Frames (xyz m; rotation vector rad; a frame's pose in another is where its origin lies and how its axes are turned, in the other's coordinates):
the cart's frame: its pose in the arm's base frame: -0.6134 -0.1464 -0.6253 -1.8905 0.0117 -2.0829
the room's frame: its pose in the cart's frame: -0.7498 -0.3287 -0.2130 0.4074 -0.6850 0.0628
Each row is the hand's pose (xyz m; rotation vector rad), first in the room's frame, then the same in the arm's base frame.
Working: the room's frame: its pose in the arm's base frame: -0.8463 0.3031 -1.3031 -2.1750 -0.4642 -1.1848

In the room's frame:
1: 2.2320 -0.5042 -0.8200 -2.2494 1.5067 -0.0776
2: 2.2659 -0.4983 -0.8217 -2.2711 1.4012 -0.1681
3: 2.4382 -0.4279 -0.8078 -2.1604 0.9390 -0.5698
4: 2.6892 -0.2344 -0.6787 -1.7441 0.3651 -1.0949
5: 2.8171 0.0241 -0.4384 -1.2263 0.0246 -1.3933
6: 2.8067 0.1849 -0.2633 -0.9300 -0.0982 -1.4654
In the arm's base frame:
1: -0.4448 0.1730 1.0908 0.4237 -1.1244 1.6639
2: -0.4243 0.1679 1.1180 0.4843 -1.0311 1.6271
3: -0.2834 0.1267 1.2332 0.7909 -0.5581 1.5426
4: 0.0415 0.0701 1.3247 1.1185 0.2095 1.4133
5: 0.4066 0.0362 1.2441 1.3055 0.8611 1.3281
6: 0.6014 0.0308 1.1076 1.3991 1.1769 1.3002

